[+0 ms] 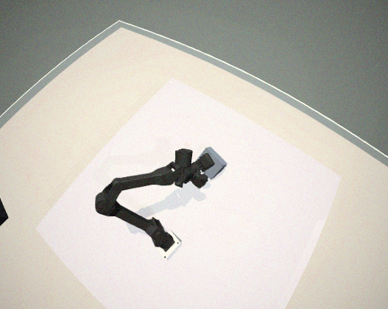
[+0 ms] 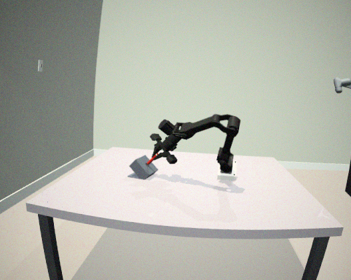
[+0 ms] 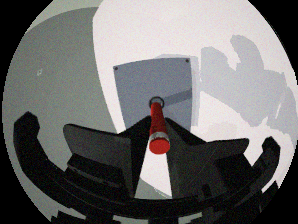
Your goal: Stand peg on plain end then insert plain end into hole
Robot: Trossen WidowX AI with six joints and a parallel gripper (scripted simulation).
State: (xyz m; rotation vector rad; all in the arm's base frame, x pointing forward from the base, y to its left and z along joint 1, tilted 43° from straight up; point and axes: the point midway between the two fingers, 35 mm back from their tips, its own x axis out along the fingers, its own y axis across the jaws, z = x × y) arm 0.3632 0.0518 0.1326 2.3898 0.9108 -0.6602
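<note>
Now: gripper tip 50 mm short of the grey sloped panel, 10 mm to the left of it and 60 mm above it. Also, from my gripper tip: red peg: 10 mm behind, 10 mm above.
</note>
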